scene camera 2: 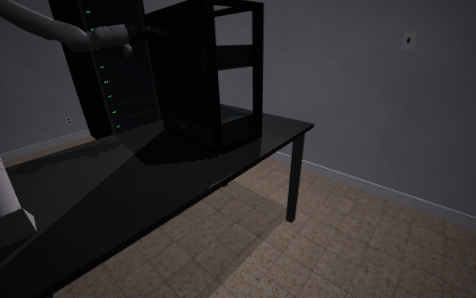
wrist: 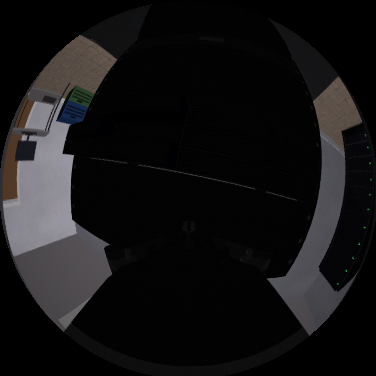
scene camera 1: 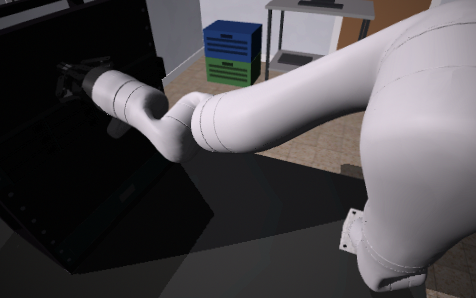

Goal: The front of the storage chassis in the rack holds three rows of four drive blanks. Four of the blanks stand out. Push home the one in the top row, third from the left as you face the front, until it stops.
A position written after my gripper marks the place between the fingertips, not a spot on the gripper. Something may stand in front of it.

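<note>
In scene camera 1 I can see my gripper (scene camera 1: pixel 61 67), and a rack (scene camera 1: pixel 74 183) as well. Scene camera 2 gives me the rack (scene camera 2: pixel 186 60). The wrist view shows the rack (wrist: pixel 216 105) together with my gripper (wrist: pixel 188 228).
</note>
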